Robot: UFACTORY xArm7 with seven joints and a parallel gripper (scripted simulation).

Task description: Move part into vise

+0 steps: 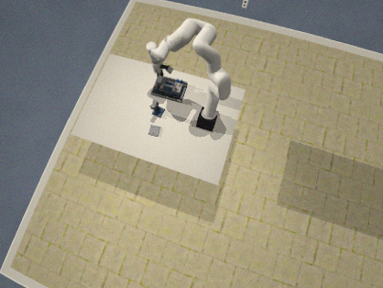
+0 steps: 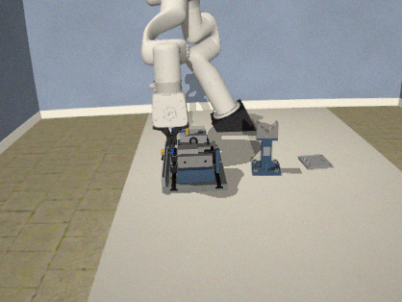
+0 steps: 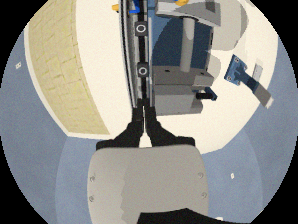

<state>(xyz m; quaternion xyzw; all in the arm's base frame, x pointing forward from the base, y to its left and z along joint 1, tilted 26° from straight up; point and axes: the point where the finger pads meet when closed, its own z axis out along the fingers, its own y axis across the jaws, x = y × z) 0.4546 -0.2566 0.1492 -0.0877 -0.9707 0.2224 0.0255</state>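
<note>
Right now my hand is 10 mm short of the part, 50 mm to the right of it and 40 mm above it. Round my hand: V-block post: 300 mm to the left, 70 mm below; air cylinder: 150 mm behind, 90 mm to the left, 50 mm below; infeed plate: 480 mm to the left, 130 mm below.
</note>
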